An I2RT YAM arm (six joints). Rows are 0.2 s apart.
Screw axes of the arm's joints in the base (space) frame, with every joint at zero. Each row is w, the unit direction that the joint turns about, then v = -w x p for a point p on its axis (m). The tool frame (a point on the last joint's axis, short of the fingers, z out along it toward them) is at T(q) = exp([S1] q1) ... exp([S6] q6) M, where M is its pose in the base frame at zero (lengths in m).
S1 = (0, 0, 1, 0, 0, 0)
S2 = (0, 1, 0, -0.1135, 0, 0.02)
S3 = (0, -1, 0, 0.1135, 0, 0.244)
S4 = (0, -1, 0, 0.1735, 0, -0.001)
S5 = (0, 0, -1, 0, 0.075, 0)
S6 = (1, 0, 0, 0, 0.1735, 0)
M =
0 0 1 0.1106
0 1 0 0
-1 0 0 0.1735
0 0 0 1
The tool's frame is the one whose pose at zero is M.
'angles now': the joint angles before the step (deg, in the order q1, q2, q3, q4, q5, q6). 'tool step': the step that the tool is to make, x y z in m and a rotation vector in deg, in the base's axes. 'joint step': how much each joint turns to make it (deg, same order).
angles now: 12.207 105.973 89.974 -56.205 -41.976 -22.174
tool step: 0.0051 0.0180 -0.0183 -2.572 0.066 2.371
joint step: 2.629 2.867 -0.054 1.833 2.450 -0.648
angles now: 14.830 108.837 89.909 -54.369 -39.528 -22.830
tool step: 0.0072 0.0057 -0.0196 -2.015 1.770 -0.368
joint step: 0.653 3.032 0.001 1.258 1.704 0.741
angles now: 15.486 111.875 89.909 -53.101 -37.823 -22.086
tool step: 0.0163 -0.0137 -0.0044 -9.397 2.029 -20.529
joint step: -1.422 0.475 -0.005 5.528 14.032 18.205
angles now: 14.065 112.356 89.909 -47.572 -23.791 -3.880
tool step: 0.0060 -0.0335 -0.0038 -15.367 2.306 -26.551
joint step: -2.971 -0.007 -0.008 -1.572 21.595 17.881
